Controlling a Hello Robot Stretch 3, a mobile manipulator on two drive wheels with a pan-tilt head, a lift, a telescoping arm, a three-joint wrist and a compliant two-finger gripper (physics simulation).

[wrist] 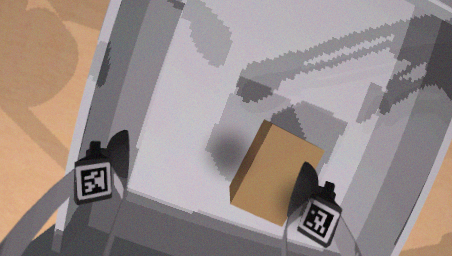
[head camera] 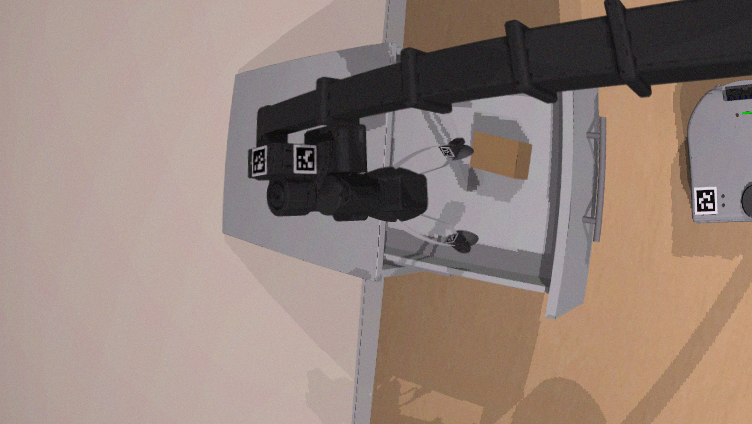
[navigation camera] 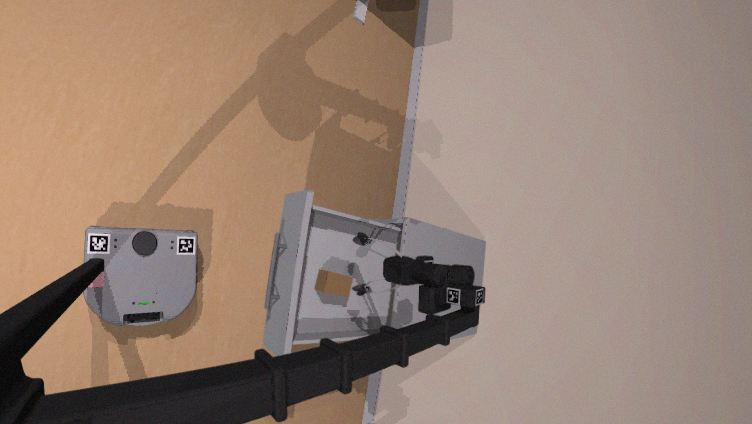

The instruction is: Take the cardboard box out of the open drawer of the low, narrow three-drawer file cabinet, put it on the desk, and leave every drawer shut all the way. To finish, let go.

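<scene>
The brown cardboard box [head camera: 499, 152] [navigation camera: 335, 283] [wrist: 277, 165] lies in the open drawer [head camera: 566, 237] [navigation camera: 294, 263] [wrist: 135, 90], nearer its front panel. The drawer sticks out of the grey file cabinet [head camera: 315, 244] [navigation camera: 442, 243]. My gripper [head camera: 464, 195] [navigation camera: 361, 263] [wrist: 213, 166] is open, with its two fingers wide apart over the drawer. No thing is between its tips. In the wrist view the right fingertip overlaps the box's right edge; in the head view that finger is beside the box's cabinet-side end. The lower drawers are hidden.
My arm [head camera: 463, 79] [navigation camera: 315, 368] reaches across the drawer and over the cabinet top. My base [head camera: 705, 152] [navigation camera: 142, 279] stands on the wooden floor in front of the drawer. A pale surface with a grey edge strip [head camera: 368, 326] [navigation camera: 408, 152] runs past the cabinet. I cannot identify the desk.
</scene>
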